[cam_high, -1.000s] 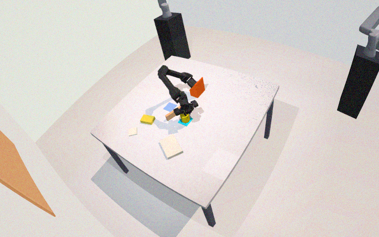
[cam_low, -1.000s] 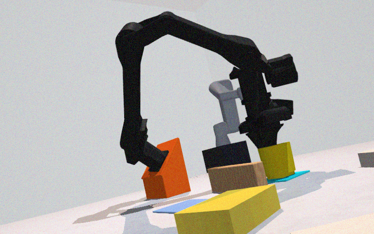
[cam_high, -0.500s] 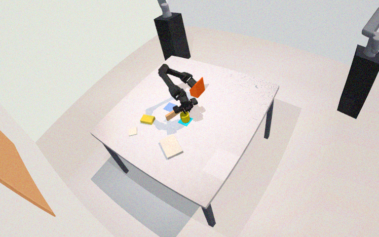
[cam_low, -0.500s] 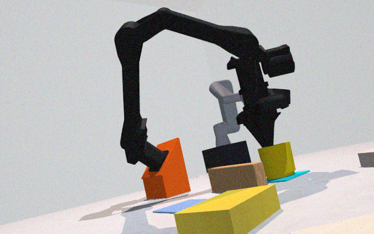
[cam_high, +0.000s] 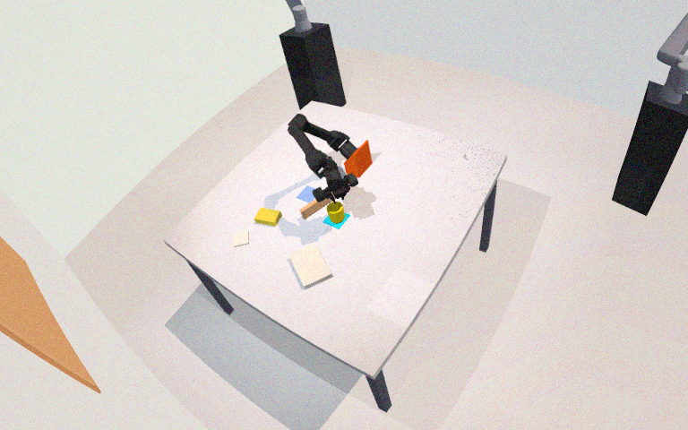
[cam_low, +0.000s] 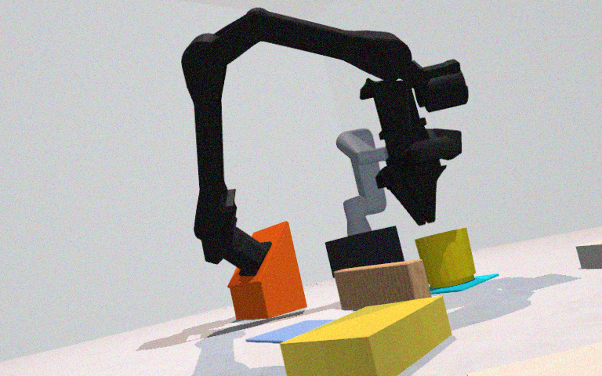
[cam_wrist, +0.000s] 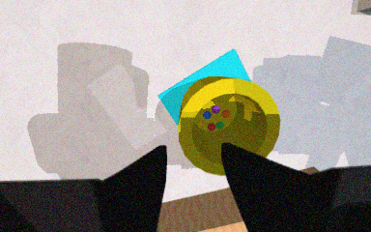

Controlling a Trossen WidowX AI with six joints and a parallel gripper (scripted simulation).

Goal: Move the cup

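The cup lies 50 mm below my gripper tip, 20 mm ahead of it and 10 mm to the right of it. The rest, counted from my gripper tip: cyan pad 100 mm below, 30 mm ahead, 10 mm to the right; light blue pad 230 mm to the right, 100 mm below, 20 mm behind; wooden bar 120 mm to the right, 70 mm below.
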